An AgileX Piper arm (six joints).
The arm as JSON. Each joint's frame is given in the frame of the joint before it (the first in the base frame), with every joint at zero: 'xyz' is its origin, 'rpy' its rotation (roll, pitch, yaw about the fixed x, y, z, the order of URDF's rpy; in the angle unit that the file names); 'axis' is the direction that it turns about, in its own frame. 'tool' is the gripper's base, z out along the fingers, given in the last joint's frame.
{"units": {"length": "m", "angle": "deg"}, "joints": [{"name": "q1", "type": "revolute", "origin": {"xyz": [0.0, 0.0, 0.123], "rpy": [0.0, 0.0, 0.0]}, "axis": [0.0, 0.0, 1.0]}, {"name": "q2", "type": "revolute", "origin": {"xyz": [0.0, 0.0, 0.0], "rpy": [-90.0, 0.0, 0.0]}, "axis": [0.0, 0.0, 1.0]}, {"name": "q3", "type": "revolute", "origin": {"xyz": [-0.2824, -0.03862, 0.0], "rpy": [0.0, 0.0, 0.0]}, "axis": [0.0, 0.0, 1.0]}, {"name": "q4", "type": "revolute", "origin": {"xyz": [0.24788, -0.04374, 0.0], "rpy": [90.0, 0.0, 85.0]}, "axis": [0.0, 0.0, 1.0]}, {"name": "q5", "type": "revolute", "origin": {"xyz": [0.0, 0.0, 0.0], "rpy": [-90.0, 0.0, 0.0]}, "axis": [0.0, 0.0, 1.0]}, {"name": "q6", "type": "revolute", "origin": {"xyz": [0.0, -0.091, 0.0], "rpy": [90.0, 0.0, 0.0]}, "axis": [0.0, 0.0, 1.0]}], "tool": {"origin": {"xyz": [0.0, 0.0, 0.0], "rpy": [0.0, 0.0, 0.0]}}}
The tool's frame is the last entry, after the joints.
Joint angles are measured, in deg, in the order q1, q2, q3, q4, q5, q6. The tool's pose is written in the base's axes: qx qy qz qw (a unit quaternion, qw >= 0); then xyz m. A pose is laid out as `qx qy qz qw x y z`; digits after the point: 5 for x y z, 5 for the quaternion.
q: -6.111, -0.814, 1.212, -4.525, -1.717, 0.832
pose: 0.01321 0.66696 -0.06286 0.74232 0.05541 -0.00572 0.20963
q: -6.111, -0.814, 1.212, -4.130, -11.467, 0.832
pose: 0.00948 0.60147 -0.06065 0.79653 0.05255 -0.00432 0.22476
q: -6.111, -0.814, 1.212, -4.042, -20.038, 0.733
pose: 0.00420 0.54032 -0.06080 0.83925 0.04794 -0.00292 0.23748
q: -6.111, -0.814, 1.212, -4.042, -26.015, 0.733
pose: 0.00046 0.49588 -0.06058 0.86628 0.04363 -0.00184 0.24587
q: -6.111, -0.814, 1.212, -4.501, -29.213, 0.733
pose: -0.00490 0.47167 -0.06254 0.87954 0.04101 -0.00089 0.25013
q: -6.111, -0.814, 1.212, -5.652, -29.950, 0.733
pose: -0.01385 0.46631 -0.06781 0.88191 0.04047 0.00017 0.25101
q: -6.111, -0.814, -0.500, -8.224, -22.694, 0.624
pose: -0.02758 0.50867 -0.08405 0.85640 0.04380 0.00036 0.25079
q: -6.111, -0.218, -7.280, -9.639, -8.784, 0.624
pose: -0.02432 0.56478 -0.10061 0.81872 0.04235 -0.00219 0.26910
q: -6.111, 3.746, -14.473, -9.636, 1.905, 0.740
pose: -0.01277 0.61657 -0.10446 0.78023 0.04418 -0.00524 0.29088
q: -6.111, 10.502, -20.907, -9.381, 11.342, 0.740
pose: -0.00221 0.68066 -0.10372 0.72521 0.05535 -0.00886 0.30691
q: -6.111, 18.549, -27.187, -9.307, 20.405, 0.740
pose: 0.00653 0.74609 -0.10258 0.65787 0.07236 -0.01291 0.31961
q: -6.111, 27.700, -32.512, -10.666, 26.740, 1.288
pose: 0.00991 0.80103 -0.10788 0.58873 0.09683 -0.01799 0.32705
